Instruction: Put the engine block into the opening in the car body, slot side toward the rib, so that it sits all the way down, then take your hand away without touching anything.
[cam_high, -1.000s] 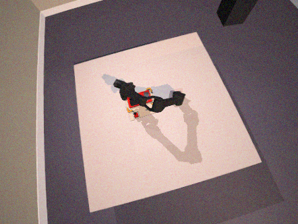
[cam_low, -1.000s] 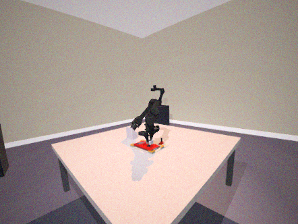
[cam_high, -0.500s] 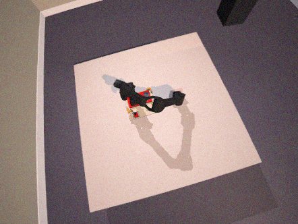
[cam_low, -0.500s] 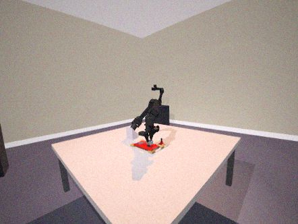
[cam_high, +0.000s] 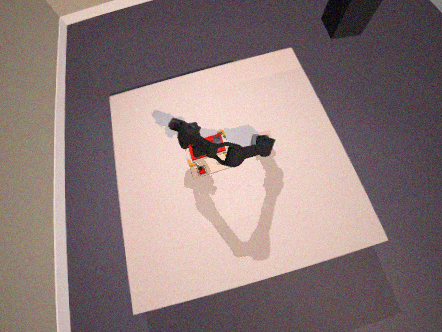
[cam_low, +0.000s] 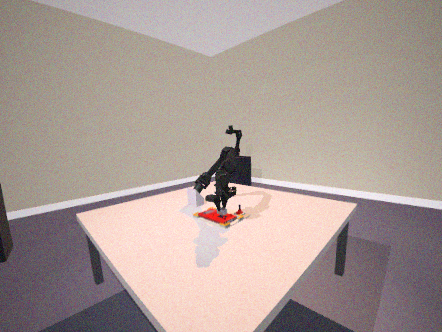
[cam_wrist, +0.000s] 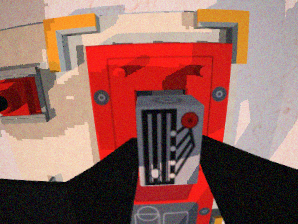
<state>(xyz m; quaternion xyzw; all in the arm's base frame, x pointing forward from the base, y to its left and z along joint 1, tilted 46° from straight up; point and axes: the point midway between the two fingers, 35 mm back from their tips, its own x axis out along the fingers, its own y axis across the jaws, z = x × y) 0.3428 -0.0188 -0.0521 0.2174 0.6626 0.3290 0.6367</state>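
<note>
Now: gripper tip 10 mm above the engine block.
</note>
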